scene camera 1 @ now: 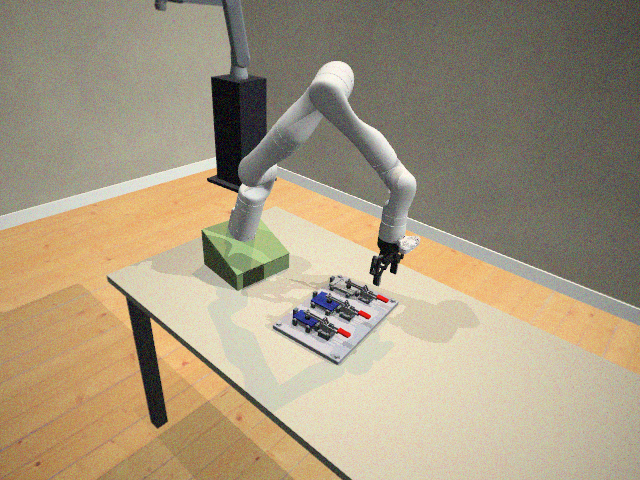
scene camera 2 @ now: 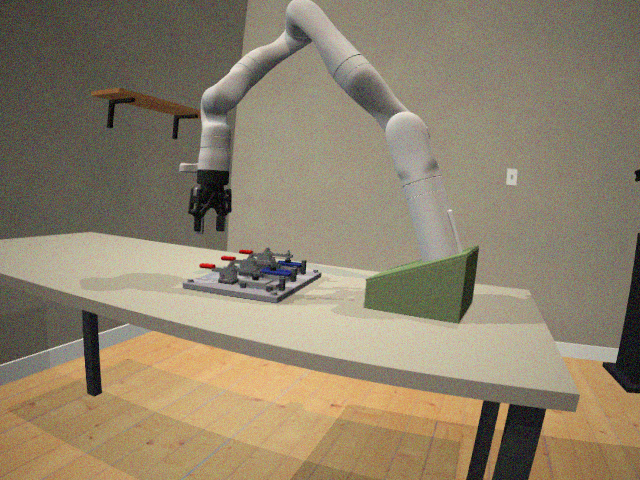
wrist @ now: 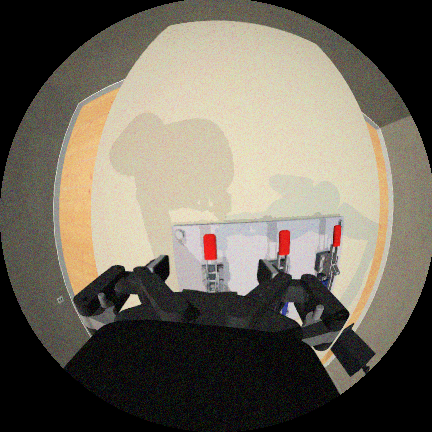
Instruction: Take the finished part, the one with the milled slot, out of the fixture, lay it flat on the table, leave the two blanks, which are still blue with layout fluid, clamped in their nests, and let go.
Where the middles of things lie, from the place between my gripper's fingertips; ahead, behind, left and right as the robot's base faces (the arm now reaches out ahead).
Scene:
Now: hand 12 cm above the fixture plate (scene camera 1: 359,327), 10 cm to the left of it and 9 cm past it.

